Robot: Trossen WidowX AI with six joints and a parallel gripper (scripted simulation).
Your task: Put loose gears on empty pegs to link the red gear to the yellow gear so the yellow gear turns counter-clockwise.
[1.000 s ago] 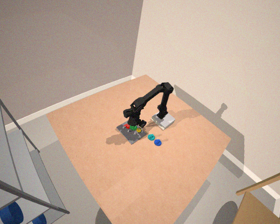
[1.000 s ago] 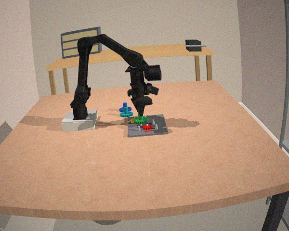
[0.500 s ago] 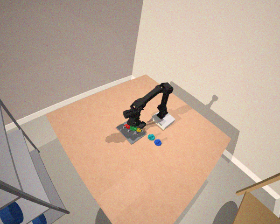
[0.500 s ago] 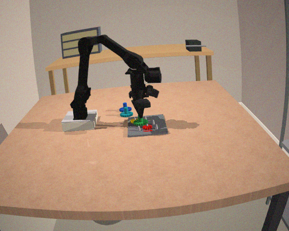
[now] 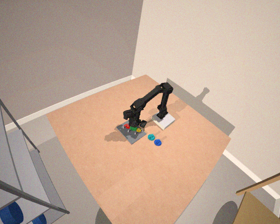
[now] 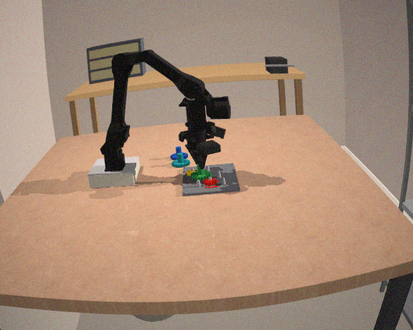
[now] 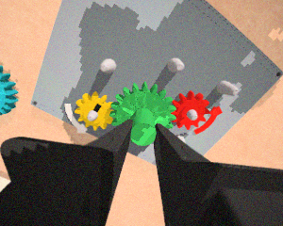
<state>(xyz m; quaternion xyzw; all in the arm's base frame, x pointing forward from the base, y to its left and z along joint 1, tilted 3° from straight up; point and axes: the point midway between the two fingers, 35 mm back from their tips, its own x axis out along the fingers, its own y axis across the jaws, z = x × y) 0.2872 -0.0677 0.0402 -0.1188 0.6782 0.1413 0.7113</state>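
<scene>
Right now my gripper tip is 1 cm above the green gear. From my gripper tip the other things lie so: red gear 2 cm ahead, 4 cm to the right, 3 cm below; then yellow gear 3 cm behind, 4 cm to the left, 3 cm below; then teal gear 7 cm behind, 16 cm to the left, 3 cm below.
</scene>
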